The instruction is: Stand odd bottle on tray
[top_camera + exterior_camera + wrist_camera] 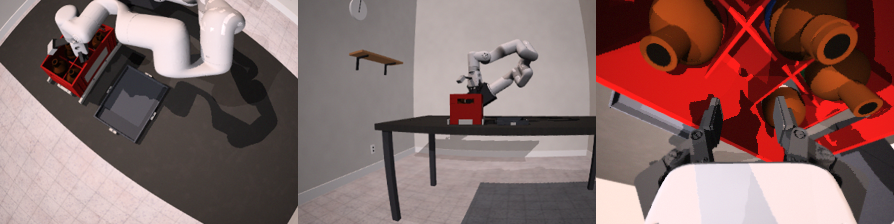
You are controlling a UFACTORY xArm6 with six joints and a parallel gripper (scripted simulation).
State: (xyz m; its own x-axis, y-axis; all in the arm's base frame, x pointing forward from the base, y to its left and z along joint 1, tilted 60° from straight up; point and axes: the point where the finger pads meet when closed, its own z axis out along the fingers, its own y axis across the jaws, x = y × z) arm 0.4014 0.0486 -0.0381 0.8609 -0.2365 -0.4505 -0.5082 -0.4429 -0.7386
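Right now the red crate is 1 cm ahead of my hand, 4 cm to the right of it and 9 cm below it. From my hand the other things lie so: dark flat tray 1 cm behind, 24 cm to the left, 16 cm below.
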